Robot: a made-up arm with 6 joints. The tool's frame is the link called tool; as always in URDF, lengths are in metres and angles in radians.
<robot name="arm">
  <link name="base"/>
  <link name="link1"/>
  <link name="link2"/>
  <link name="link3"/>
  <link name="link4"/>
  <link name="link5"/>
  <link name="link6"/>
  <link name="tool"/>
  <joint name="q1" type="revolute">
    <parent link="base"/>
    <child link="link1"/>
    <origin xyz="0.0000 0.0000 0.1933" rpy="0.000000 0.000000 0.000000"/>
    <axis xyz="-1 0 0"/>
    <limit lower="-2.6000" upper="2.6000"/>
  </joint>
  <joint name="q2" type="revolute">
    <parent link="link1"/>
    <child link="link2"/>
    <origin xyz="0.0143 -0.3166 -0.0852" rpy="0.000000 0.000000 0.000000"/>
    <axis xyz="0 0 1"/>
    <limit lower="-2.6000" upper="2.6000"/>
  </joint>
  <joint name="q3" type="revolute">
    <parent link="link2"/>
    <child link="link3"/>
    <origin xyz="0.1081 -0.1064 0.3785" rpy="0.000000 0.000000 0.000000"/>
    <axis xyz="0 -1 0"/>
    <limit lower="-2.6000" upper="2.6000"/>
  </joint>
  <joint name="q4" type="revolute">
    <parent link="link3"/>
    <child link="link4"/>
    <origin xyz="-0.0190 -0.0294 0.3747" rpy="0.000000 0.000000 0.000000"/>
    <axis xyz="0 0 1"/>
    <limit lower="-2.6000" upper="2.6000"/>
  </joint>
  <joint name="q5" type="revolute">
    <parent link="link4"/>
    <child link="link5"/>
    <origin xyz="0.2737 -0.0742 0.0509" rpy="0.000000 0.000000 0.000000"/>
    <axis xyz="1 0 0"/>
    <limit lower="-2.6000" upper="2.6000"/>
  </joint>
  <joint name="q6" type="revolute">
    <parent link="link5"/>
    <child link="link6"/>
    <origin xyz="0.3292 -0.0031 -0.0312" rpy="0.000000 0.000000 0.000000"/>
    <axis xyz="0 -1 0"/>
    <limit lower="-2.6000" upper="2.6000"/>
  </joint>
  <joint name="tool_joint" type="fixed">
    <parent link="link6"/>
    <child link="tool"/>
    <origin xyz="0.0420 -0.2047 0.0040" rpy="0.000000 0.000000 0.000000"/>
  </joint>
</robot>
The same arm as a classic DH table. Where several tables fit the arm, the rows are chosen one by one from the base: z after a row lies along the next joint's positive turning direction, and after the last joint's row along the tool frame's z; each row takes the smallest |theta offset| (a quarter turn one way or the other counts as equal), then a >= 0, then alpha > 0; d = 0 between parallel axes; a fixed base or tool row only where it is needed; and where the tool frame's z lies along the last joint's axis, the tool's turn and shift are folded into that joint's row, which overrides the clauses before.
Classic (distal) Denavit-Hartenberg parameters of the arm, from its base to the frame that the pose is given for. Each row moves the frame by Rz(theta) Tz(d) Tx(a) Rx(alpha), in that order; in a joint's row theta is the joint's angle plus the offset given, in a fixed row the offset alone. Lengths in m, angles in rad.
base (fixed): d 0.1933; theta0 -1.5708; a 0; alpha 1.5708
q1: d -0.0143; theta0 0; a 0.3166; alpha -1.5708
q2: d 0.2933; theta0 1.5708; a 0.1081; alpha 1.5708
q3: d 0.1358; theta0 0; a -0.019; alpha -1.5708
q4: d 0.4256; theta0 -1.5708; a 0.0742; alpha -1.5708
q5: d 0.6029; theta0 1.5708; a 0.0312; alpha 1.5708
q6: d 0.2078; theta0 1.5708; a 0.042; alpha -1.5708
tool (fixed): d 0.004; theta0 0; a 0; alpha 0
Joint limits (rad, base to tool): -2.6..2.6 -2.6..2.6 -2.6..2.6 -2.6..2.6 -2.6..2.6 -2.6..2.6

